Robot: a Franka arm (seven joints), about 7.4 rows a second.
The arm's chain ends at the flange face. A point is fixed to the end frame.
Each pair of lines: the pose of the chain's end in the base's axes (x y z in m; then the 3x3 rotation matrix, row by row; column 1 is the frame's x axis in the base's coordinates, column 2 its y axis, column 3 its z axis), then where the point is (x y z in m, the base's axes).
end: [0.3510 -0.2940 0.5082], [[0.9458 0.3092 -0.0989], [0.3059 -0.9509 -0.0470], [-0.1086 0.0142 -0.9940]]
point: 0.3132 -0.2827 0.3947
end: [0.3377 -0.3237 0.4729], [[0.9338 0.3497 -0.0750], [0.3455 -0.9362 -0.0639], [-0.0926 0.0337 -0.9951]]
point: 0.3019 -0.3156 0.3585
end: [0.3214 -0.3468 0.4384], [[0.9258 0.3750 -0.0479], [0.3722 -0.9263 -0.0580], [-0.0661 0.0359 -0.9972]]
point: 0.2883 -0.3387 0.3232
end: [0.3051 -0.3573 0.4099], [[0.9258 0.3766 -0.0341], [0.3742 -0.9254 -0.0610], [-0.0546 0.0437 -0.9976]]
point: 0.2736 -0.3497 0.2942
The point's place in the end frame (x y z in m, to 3 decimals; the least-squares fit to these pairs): -0.020 -0.024 0.116
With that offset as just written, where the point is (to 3 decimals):
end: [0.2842 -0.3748 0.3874], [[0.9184 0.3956 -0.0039], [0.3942 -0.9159 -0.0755], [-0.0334 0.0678 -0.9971]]
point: 0.256 -0.369 0.271
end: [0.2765 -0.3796 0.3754], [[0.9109 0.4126 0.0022], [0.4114 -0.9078 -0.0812], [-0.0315 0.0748 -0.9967]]
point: 0.249 -0.375 0.259
